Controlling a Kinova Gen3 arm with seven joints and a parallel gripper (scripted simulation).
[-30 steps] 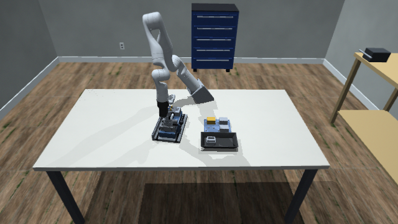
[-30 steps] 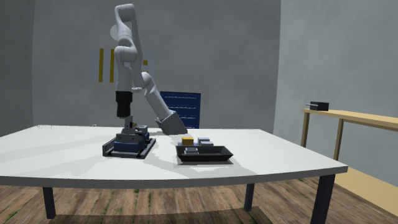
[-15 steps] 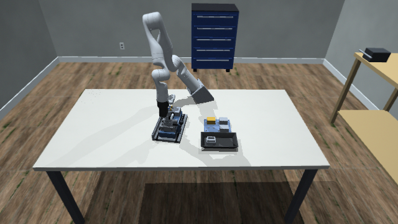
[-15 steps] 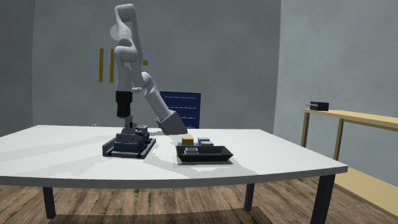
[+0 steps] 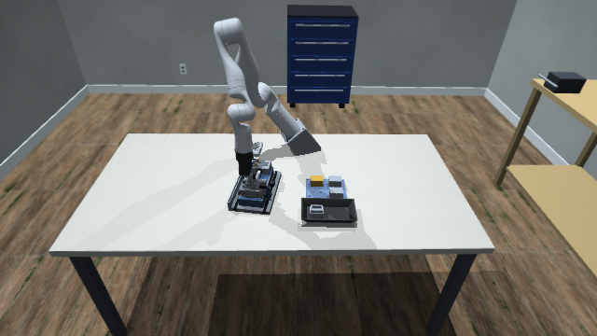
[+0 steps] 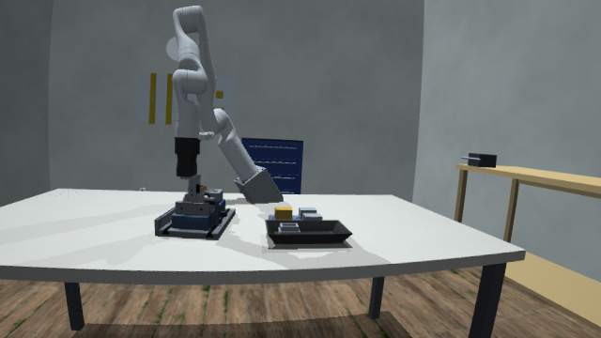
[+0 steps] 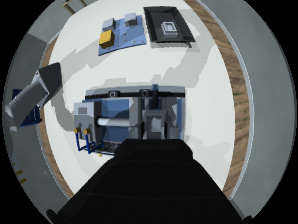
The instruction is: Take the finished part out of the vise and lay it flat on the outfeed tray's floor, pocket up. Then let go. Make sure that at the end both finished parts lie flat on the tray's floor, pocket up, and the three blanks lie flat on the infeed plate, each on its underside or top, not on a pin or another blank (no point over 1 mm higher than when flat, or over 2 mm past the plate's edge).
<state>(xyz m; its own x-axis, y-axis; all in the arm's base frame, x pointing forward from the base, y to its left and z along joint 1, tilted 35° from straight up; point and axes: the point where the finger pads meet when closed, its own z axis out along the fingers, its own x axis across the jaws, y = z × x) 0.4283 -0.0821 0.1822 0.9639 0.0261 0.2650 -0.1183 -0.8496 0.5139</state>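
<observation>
My hand is 70 mm past the vise, 10 mm to the right of it and 80 mm above it. Also, from my hand: yellow block: 130 mm behind, 300 mm to the left, 100 mm below.
</observation>
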